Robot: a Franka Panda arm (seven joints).
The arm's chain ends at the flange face. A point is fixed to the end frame.
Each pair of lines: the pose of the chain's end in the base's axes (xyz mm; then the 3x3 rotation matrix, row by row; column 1 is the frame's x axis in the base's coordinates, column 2 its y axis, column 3 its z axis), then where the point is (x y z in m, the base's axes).
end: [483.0 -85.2 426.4], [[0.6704 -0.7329 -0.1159], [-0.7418 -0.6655 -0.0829], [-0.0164 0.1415 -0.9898]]
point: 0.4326 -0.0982 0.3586
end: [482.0 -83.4 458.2], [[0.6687 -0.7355 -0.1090], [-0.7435 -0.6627 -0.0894], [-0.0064 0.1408 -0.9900]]
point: 0.4321 -0.0968 0.3902
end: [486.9 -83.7 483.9], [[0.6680 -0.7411 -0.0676], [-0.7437 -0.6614 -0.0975], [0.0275 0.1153 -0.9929]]
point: 0.4399 -0.0976 0.4139
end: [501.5 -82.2 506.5], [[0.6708 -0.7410 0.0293], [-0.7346 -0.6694 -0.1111], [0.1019 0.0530 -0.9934]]
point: 0.4616 -0.0976 0.4326
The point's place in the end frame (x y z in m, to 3 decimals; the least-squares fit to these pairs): -0.023 0.036 0.074
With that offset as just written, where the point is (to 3 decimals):
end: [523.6 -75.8 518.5], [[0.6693 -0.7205 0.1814], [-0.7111 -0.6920 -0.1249], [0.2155 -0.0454 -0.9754]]
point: 0.496 -0.094 0.440
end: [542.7 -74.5 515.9], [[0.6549 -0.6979 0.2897], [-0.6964 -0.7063 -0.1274], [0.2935 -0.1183 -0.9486]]
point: 0.524 -0.093 0.435
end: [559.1 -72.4 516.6], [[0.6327 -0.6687 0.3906], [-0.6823 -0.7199 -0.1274], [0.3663 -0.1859 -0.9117]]
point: 0.549 -0.092 0.434
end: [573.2 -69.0 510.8], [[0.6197 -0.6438 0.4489], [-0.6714 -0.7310 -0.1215], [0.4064 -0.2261 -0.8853]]
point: 0.569 -0.089 0.428
